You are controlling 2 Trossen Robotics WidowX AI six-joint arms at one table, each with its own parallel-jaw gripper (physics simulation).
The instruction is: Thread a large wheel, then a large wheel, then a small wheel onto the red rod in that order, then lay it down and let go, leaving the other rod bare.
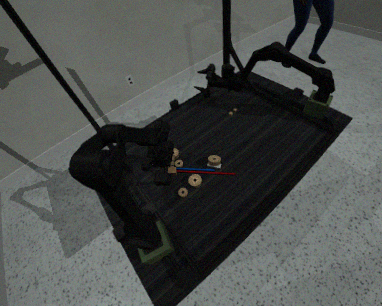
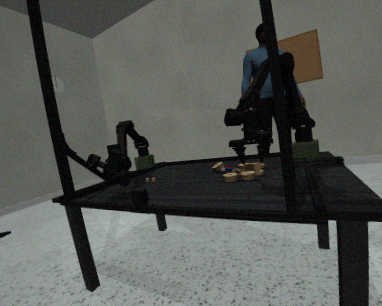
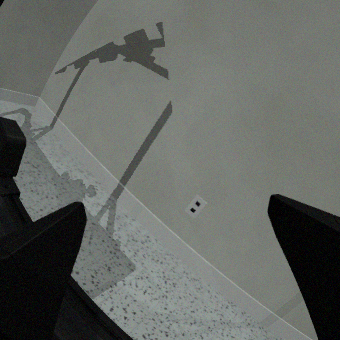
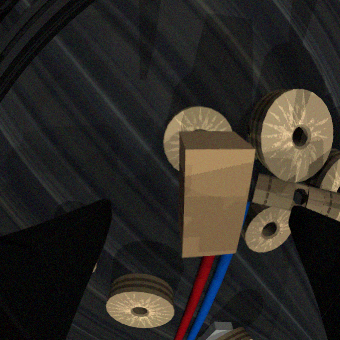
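Seen in the pictures: left gripper, fingertip midpoint: (image 1: pixel 195 79) (image 2: pixel 100 173) (image 3: pixel 178 209); right gripper, fingertip midpoint: (image 1: pixel 169 171) (image 2: pixel 252 163) (image 4: pixel 204 213); left arm's base, link origin: (image 1: pixel 320 97) (image 2: pixel 143 156); right arm's base, link origin: (image 1: pixel 151 240) (image 2: pixel 304 141).
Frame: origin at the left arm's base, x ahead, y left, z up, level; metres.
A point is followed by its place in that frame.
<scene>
A red rod (image 1: pixel 225 173) @[x 0.575, y -0.196, z -0.094 m] (image 4: pixel 197 287) @[x 0.654, y -0.325, z -0.092 m] and a blue rod (image 1: pixel 200 169) @[x 0.620, y -0.297, z -0.093 m] (image 4: pixel 212 287) @[x 0.643, y -0.332, z -0.093 m] run side by side from a wooden block (image 1: pixel 172 170) @[x 0.706, y -0.382, z -0.060 m] (image 4: pixel 217 202) @[x 0.716, y -0.398, z -0.059 m]; their block ends are hidden. No wheel shows on the visible part of either rod. A large wheel (image 1: pixel 195 180) @[x 0.675, y -0.284, z -0.098 m] (image 4: pixel 140 309) @[x 0.676, y -0.276, z -0.087 m] lies flat beside the red rod. Another large wheel (image 1: pixel 214 159) @[x 0.548, y -0.271, z -0.081 m] sits on a pale piece beyond the blue rod. A small wheel (image 1: pixel 179 163) @[x 0.656, y -0.391, z -0.087 m] (image 4: pixel 265 236) @[x 0.650, y -0.394, z -0.089 m] lies near the blue rod. My right gripper (image 1: pixel 155 171) (image 2: pixel 250 159) @[x 0.717, y -0.390, z -0.059 m] (image 4: pixel 204 213) @[x 0.717, y -0.390, z -0.059 m] is open above the block. My left gripper (image 1: pixel 198 80) @[x 0.187, y -0.645, z 0.012 m] (image 3: pixel 178 209) @[x 0.187, y -0.645, z 0.012 m] is open and empty, far away.
A smaller wheel (image 1: pixel 183 192) @[x 0.753, y -0.285, z -0.089 m] lies at the near side. Past the block are a thick wheel (image 4: pixel 298 155) @[x 0.683, y -0.447, z -0.081 m], a partly hidden wheel (image 4: pixel 187 120) @[x 0.746, y -0.417, z -0.088 m] and a wooden hub piece (image 4: pixel 272 192) @[x 0.681, y -0.419, z -0.080 m]. Two tiny pieces (image 1: pixel 233 111) @[x 0.216, y -0.368, z -0.094 m] (image 2: pixel 150 179) @[x 0.216, y -0.359, z -0.091 m] lie apart. Black posts (image 2: pixel 50 110) @[x -0.054, y -0.595, z 0.292 m] stand at the table edge.
</scene>
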